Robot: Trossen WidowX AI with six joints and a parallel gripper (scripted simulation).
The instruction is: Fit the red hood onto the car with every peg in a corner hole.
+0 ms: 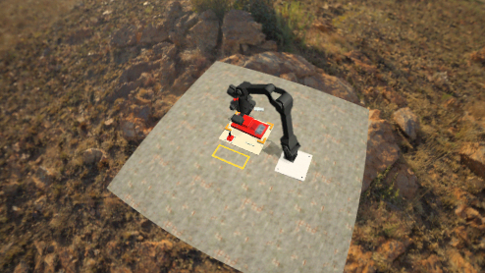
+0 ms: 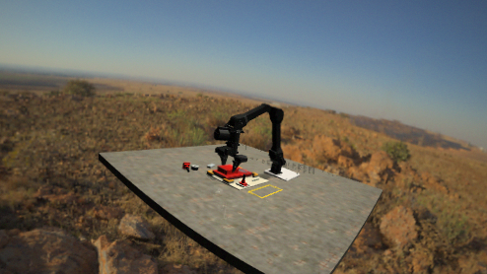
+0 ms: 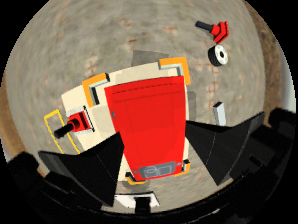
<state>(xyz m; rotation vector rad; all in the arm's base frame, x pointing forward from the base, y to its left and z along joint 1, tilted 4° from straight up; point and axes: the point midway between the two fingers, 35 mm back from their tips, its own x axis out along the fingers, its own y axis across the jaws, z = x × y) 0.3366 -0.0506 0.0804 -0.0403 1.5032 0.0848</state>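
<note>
Now: the red hood 10 mm above my gripper tip. Round my gripper tip: pale jig (40 mm behind, 30 mm to the left, 30 mm below); then wheel (110 mm ahead, 140 mm to the right, 30 mm below).
</note>
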